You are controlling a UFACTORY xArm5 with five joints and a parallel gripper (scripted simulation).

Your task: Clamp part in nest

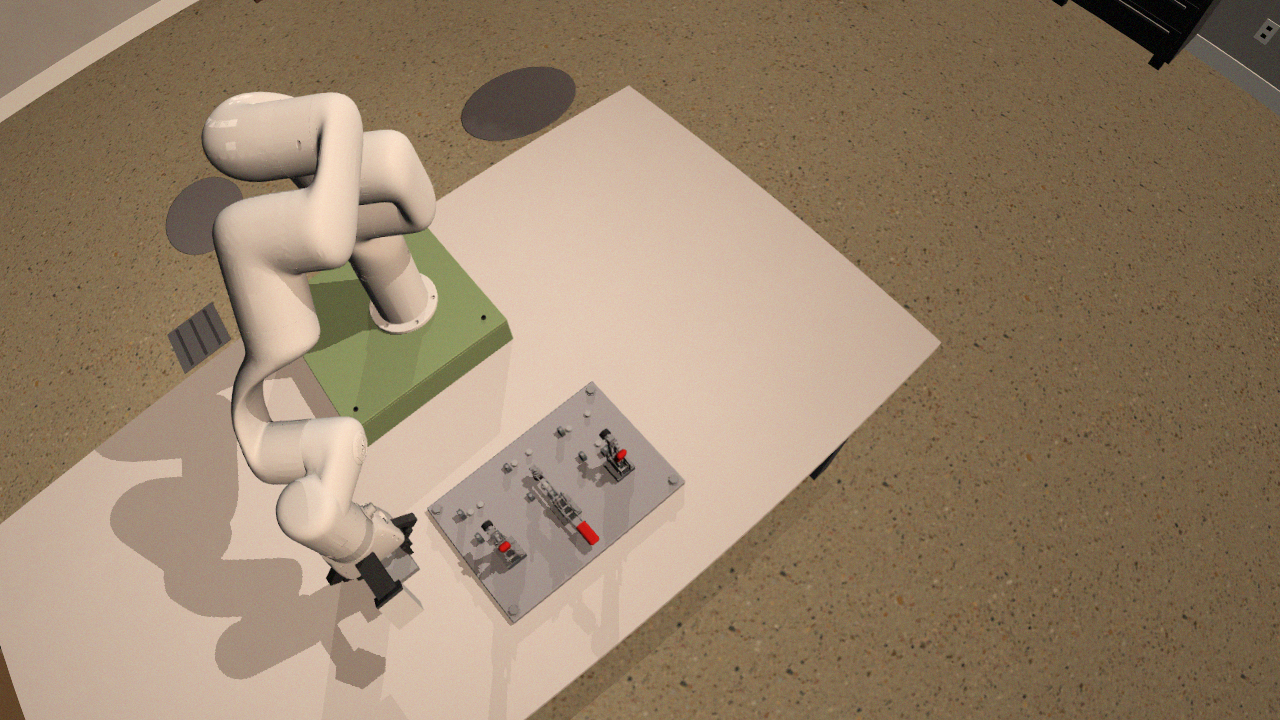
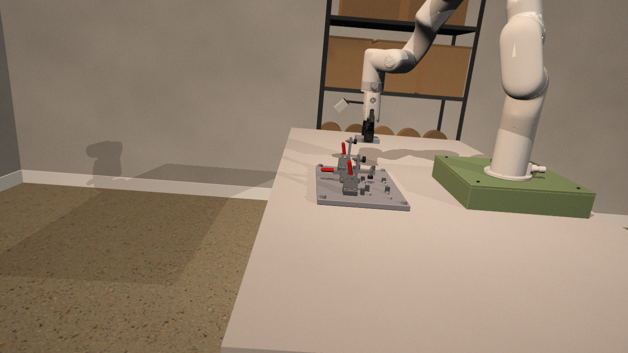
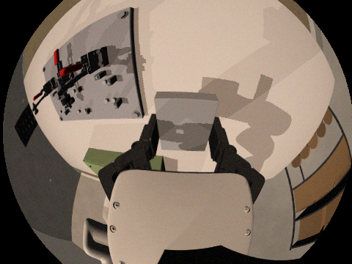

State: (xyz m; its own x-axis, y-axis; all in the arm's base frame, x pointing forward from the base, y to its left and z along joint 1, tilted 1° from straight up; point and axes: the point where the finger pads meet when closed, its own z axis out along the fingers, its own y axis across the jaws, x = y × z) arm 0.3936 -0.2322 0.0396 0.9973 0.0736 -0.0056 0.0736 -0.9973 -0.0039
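Right now my hand is 10 mm above the grey block. Round my hand: grey fixture plate 260 mm to the left, 110 mm below, 40 mm ahead.
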